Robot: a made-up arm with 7 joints. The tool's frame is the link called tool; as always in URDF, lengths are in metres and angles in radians.
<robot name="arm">
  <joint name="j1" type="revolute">
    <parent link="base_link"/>
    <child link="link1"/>
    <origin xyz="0 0 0.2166"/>
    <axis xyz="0 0 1"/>
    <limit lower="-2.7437" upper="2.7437"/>
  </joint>
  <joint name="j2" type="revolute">
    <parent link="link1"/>
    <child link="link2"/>
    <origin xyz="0 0 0"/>
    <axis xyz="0 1 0"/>
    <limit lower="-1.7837" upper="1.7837"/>
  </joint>
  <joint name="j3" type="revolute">
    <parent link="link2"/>
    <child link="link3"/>
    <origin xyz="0 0 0.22"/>
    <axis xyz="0 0 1"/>
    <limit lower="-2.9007" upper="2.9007"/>
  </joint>
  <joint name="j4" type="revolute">
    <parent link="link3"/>
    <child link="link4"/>
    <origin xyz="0.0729 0 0"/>
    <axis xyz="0 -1 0"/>
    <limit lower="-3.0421" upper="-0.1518"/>
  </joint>
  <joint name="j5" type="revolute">
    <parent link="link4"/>
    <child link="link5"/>
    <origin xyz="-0.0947 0 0.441"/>
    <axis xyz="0 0 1"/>
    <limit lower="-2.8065" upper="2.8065"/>
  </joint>
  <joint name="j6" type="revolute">
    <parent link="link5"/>
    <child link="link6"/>
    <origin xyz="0 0 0"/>
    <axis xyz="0 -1 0"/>
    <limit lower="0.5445" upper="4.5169"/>
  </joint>
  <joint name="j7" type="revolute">
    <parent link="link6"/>
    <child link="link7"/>
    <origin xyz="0.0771 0 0"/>
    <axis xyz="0 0 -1"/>
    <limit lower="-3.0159" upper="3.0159"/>
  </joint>
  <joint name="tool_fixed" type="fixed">
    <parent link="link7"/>
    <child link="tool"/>
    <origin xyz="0 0 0" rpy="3.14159 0 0"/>
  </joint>
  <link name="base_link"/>
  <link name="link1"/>
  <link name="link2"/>
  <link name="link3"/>
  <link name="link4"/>
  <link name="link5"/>
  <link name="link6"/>
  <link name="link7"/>
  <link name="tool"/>
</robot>
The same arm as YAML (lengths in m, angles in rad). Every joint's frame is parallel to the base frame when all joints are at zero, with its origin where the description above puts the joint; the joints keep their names.
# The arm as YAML. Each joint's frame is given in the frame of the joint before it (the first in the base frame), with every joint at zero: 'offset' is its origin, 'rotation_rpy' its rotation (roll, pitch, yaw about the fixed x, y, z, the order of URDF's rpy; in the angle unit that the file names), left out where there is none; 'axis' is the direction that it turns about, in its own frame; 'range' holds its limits. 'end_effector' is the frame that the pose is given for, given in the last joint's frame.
length_unit: m
angle_unit: rad
chain:
  - id: j1
    offset: [0.0, 0.0, 0.2166]
    axis: [0.0, 0.0, 1.0]
    range: [-2.7437, 2.7437]
  - id: j2
    offset: [0.0, 0.0, 0.0]
    axis: [0.0, 1.0, 0.0]
    range: [-1.7837, 1.7837]
  - id: j3
    offset: [0.0, 0.0, 0.22]
    axis: [0.0, 0.0, 1.0]
    range: [-2.9007, 2.9007]
  - id: j4
    offset: [0.0729, 0.0, 0.0]
    axis: [0.0, -1.0, 0.0]
    range: [-3.0421, -0.1518]
  - id: j5
    offset: [-0.0947, 0.0, 0.441]
    axis: [0.0, 0.0, 1.0]
    range: [-2.8065, 2.8065]
  - id: j6
    offset: [0.0, 0.0, 0.0]
    axis: [0.0, -1.0, 0.0]
    range: [0.5445, 4.5169]
  - id: j7
    offset: [0.0771, 0.0, 0.0]
    axis: [0.0, 0.0, -1.0]
    range: [-3.0159, 3.0159]
end_effector:
  offset: [0.0, 0.0, 0.0]
  rotation_rpy: [3.1416, 0.0, 0.0]

